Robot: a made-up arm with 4 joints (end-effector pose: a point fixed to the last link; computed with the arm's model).
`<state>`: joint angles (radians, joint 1 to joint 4).
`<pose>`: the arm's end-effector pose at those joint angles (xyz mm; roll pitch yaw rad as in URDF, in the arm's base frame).
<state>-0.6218 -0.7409 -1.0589 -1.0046</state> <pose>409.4 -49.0 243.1 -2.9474 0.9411 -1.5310</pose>
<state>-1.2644 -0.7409 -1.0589 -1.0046</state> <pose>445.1 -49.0 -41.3 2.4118 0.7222 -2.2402</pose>
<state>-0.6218 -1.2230 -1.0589 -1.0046</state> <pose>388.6 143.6 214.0 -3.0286 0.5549 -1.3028</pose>
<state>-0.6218 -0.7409 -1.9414 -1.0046</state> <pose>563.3 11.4 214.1 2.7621 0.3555 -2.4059</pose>
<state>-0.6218 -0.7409 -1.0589 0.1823</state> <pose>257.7 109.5 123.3 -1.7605 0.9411 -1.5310</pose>
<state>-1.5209 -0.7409 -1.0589 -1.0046</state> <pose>408.0 -49.0 -151.3 2.1764 0.5484 -2.3807</pose>
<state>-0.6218 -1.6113 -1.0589 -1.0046</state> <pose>335.0 272.6 139.3 3.1348 0.2595 -1.1227</pose>
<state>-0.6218 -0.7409 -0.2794 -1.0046</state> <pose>324.9 -148.2 170.4 -1.9268 0.8115 -0.2738</pose>
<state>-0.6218 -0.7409 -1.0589 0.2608</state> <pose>257.4 123.7 113.0 -1.6820 0.9411 -1.5310</pose>
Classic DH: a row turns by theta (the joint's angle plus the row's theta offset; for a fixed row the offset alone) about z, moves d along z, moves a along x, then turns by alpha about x. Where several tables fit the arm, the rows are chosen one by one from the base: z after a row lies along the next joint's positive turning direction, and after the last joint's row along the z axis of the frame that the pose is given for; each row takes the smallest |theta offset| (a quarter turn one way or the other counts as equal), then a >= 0, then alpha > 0; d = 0 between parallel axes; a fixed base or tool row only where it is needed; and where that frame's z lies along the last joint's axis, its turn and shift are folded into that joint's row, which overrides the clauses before.
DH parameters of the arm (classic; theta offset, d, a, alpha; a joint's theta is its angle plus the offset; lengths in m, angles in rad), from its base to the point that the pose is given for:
base (fixed): 0 0.0474 0 1.5708
joint 1: -1.5708 0.0256 0.0122 -1.5708
joint 2: 0 0.3845 -0.181 1.5708
joint 3: 0 0.1272 -0.0562 -1.5708
joint 4: 1.5708 -0.1732 0.0363 -1.5708
tool (fixed): -1.5708 -0.2206 0 0

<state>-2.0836 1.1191 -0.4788 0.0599</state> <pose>-103.7 -165.0 -73.5 -2.4406 0.7406 2.5453</pose>
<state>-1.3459 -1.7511 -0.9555 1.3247</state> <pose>-93.4 295.9 -297.4 -1.5552 0.5586 -1.2449</pose>
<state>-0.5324 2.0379 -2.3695 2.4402</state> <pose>547.1 -130.7 -367.0 -2.1735 -0.6872 2.2046</pose>
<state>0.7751 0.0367 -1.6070 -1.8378</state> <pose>107.7 -387.8 609.2 -1.7989 0.8312 0.0544</pose>
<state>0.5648 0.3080 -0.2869 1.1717</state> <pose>58.1 -10.5 365.8 1.4422 -0.2896 0.0896</pose>
